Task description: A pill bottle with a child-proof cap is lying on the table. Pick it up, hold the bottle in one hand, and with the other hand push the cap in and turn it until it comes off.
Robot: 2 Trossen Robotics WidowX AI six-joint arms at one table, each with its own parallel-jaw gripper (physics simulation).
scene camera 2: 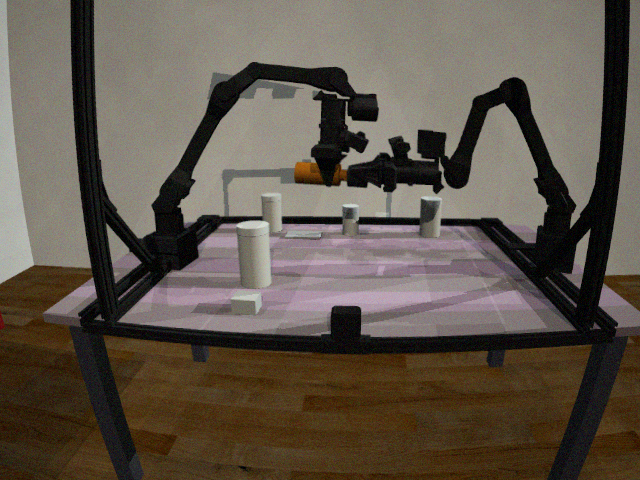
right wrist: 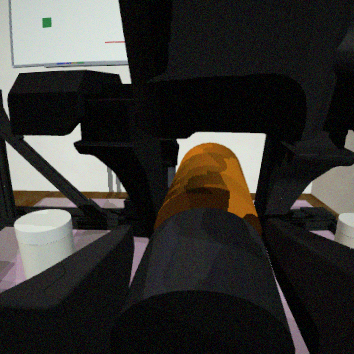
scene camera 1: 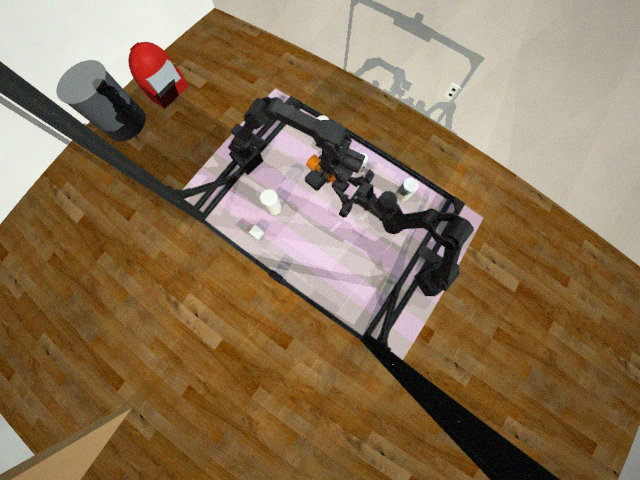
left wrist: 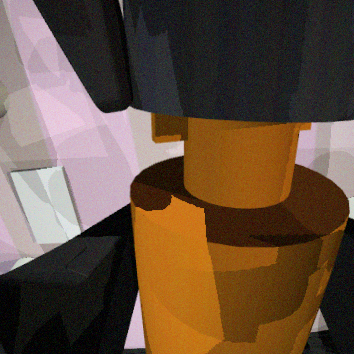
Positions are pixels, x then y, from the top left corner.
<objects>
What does the flat white tile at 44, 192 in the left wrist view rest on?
The table.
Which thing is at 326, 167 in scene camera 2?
The left gripper.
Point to an orange pill bottle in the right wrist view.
At 209, 175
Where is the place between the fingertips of the left gripper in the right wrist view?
205, 254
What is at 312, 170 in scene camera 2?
An orange pill bottle.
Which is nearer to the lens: the flat white tile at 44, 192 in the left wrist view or the orange pill bottle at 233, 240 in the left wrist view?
The orange pill bottle.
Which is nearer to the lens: the flat white tile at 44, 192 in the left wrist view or the dark cap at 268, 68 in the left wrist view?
The dark cap.
</objects>
